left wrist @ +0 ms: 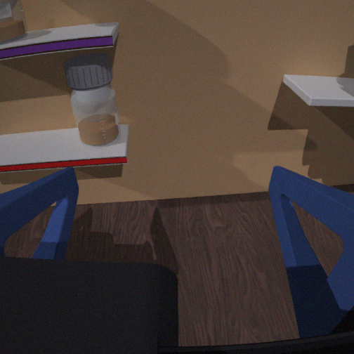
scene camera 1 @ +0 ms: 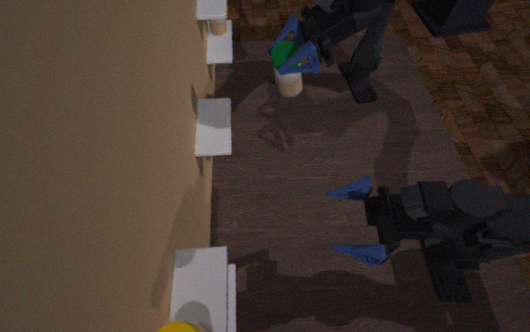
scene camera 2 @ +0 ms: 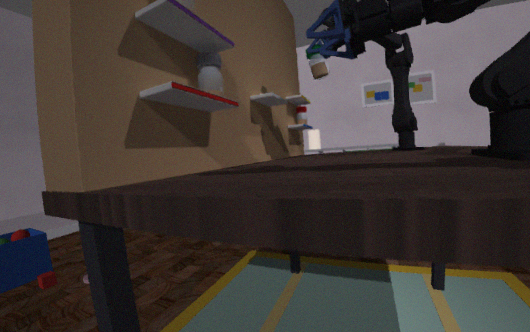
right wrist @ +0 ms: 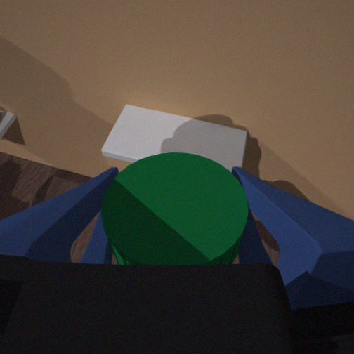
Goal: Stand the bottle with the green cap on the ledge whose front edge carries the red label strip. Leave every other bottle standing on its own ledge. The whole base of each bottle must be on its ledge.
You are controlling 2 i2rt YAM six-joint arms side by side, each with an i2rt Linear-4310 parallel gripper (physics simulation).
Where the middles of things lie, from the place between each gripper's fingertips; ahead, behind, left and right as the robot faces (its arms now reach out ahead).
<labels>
Right now the bare ledge (scene camera 1: 213, 124) is 140 mm ahead of my right hand, 20 mm to the left of it and 140 mm below it. The rest, counted from my right hand: grey-capped bottle (scene camera 2: 210, 79) 180 mm ahead, 350 mm to the left, 160 mm below; then red-strip ledge (scene camera 2: 164, 93) 180 mm ahead, 410 mm to the left, 210 mm below; then blue-strip ledge (scene camera 1: 219, 48) 100 mm ahead, 380 mm to the right, 210 mm below.
The grey-capped bottle is 230 mm ahead of my left hand, 60 mm to the left of it and 60 mm below it. The rest, counted from my left hand: red-strip ledge (230 mm ahead, 120 mm to the left, 110 mm below); bare ledge (280 mm to the right, 190 mm ahead, 40 mm below); blue-strip ledge (680 mm to the right, 150 mm ahead, 110 mm below).
</labels>
